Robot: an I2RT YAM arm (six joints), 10 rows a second.
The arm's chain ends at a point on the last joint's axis. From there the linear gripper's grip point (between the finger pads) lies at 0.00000 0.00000 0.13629 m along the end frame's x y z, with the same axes.
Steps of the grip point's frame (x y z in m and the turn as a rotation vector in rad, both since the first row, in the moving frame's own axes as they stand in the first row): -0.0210, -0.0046, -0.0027, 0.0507, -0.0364, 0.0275; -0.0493, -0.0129, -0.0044, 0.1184, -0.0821, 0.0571; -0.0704, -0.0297, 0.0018, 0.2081, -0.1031, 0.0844; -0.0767, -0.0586, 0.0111, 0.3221, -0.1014, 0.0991; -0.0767, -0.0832, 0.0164, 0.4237, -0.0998, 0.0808
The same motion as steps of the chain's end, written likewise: -0.0161, 0.0024, -0.0024, 0.0507, -0.0364, 0.0275; -0.0386, 0.0035, -0.0030, 0.1184, -0.0821, 0.0571; -0.0577, -0.0010, 0.0055, 0.2081, -0.1031, 0.0844; -0.0653, -0.0149, 0.0188, 0.3221, -0.1014, 0.0991; -0.0658, -0.0268, 0.0291, 0.4237, -0.0998, 0.0808
